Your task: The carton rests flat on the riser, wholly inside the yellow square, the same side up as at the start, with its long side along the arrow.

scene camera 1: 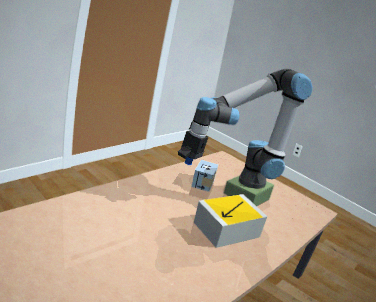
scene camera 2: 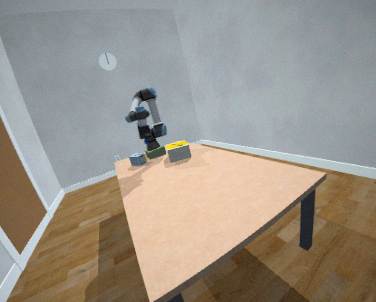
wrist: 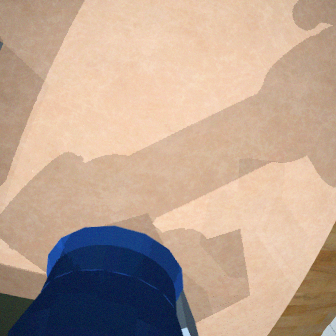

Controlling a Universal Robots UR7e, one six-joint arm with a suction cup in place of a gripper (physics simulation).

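Observation:
The light-blue carton [scene camera 1: 201,181] [scene camera 2: 137,159] stands on the table, apart from the riser, with dark printed marks on its top and side. A narrow grey sliver of the carton [wrist: 185,314] shows beside the cup in the wrist view. The grey riser [scene camera 1: 240,233] [scene camera 2: 180,153] has a yellow square [scene camera 1: 251,213] [scene camera 2: 176,145] on top with a black arrow [scene camera 1: 233,209]. My gripper, a blue suction cup [scene camera 1: 188,161] [scene camera 2: 146,142] [wrist: 115,240], is open and holds nothing. It hangs in the air near the carton, to its upper left in scene camera 1.
The arm's green base block [scene camera 1: 248,191] [scene camera 2: 155,152] stands behind the riser and close to the carton. The table [scene camera 1: 100,240] [scene camera 2: 215,200] [wrist: 165,65] carries shadows of the arm. Its edge and the wooden floor [wrist: 312,280] show at the wrist view's lower right.

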